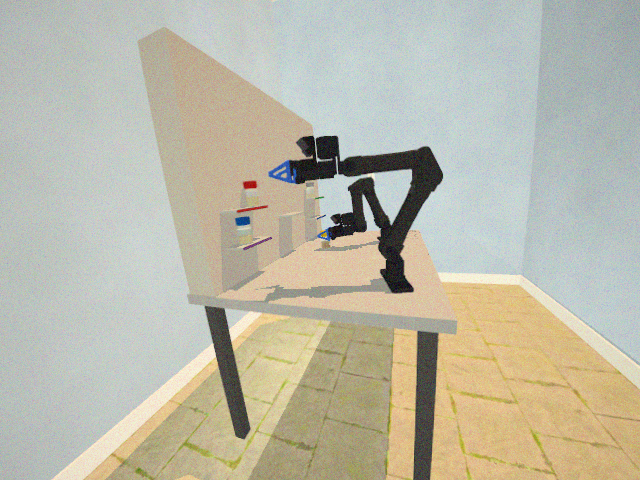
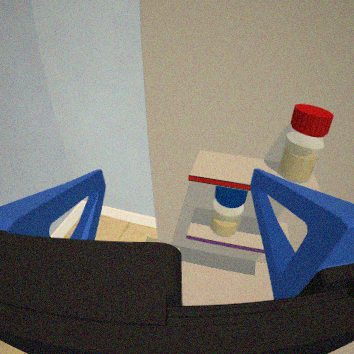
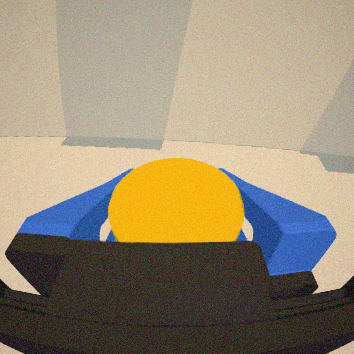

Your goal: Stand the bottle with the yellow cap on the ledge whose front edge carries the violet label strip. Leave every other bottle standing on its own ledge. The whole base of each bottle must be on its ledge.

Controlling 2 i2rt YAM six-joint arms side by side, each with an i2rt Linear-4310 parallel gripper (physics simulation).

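Places are measured from the left arm's base along level axes (x left, y ahead, z down), in millimetres.
Pixels of known places: left gripper, fingertip midpoint: (image 1: 272, 175) (image 2: 177, 177); right gripper, fingertip midpoint: (image 1: 318, 235) (image 3: 175, 176); left arm's base, link origin: (image 1: 395, 280).
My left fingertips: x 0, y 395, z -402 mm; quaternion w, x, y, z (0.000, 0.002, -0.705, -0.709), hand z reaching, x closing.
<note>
Ahead of a thing's pixels: the offset from my left fingertips to its top centre. "*": to the spot under its first point. Level surfaces: height alone.
The violet-strip ledge (image 1: 257, 242) (image 2: 200, 235) is the lower one at the near end of the wall panel. A blue-capped bottle {dz +138, dx -91, dy +166 mm} (image 1: 243, 230) (image 2: 227, 210) stands upright on it. A red-capped bottle {dz -2, dx -186, dy +150 mm} (image 1: 250, 193) (image 2: 305, 142) stands upright on the red-strip ledge {dz +103, dx -124, dy +160 mm} (image 1: 252, 208) (image 2: 215, 165) above. My left gripper (image 1: 269, 173) (image 2: 177, 177) is open and empty, higher than both bottles and out from the panel. My right gripper (image 1: 319, 235) (image 3: 175, 176) is shut on the yellow-capped bottle {dz +296, dx -538, dy -130 mm} (image 1: 325, 242) (image 3: 176, 202), low near the table top. Whether the bottle's base touches the table cannot be told.
Farther along the panel (image 1: 217, 129), a grey-capped bottle {dz -2, dx -829, dy -40 mm} (image 1: 309, 190) stands on the green-strip ledge {* dz +106, dx -869, dy -96 mm} (image 1: 319, 197). A blue-strip ledge (image 1: 321, 216) is below it. Shadows fall on the panel and on the table {dz +402 mm} (image 1: 330, 268) (image 3: 40, 180).
</note>
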